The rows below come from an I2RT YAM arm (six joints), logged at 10 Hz.
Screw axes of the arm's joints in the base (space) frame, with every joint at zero. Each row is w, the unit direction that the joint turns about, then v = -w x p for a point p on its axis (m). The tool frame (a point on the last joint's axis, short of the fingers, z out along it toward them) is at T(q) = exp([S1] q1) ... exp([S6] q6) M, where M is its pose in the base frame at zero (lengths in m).
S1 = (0, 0, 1, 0, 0, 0)
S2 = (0, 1, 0, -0.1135, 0, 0.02)
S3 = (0, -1, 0, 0.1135, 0, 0.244)
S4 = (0, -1, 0, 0.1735, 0, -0.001)
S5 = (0, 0, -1, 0, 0.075, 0)
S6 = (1, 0, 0, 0, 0.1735, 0)
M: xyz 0.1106 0 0.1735 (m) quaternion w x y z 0.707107 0 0.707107 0
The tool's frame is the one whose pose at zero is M.
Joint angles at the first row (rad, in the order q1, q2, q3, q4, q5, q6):
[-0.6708, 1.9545, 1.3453, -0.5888, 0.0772, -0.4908]
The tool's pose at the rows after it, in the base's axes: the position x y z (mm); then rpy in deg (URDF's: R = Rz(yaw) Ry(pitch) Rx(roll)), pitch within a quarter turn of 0, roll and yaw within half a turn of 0:
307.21 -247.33 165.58 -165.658 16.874 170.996
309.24 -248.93 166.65 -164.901 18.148 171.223
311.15 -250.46 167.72 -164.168 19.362 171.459
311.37 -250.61 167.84 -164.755 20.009 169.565
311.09 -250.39 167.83 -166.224 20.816 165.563
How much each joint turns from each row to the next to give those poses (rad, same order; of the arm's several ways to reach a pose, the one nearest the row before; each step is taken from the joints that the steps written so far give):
[0.0000, 0.0000, 0.0004, 0.0034, 0.0004, -0.0004]
[0.0000, 0.0000, 0.0000, 0.0256, 0.0000, 0.0001]
[0.0000, 0.0000, -0.0001, 0.0244, 0.0000, -0.0001]
[0.0000, 0.0000, 0.0000, 0.0027, -0.0003, 0.0329]
[0.0000, -0.0004, 0.0001, -0.0035, -0.0001, 0.0671]

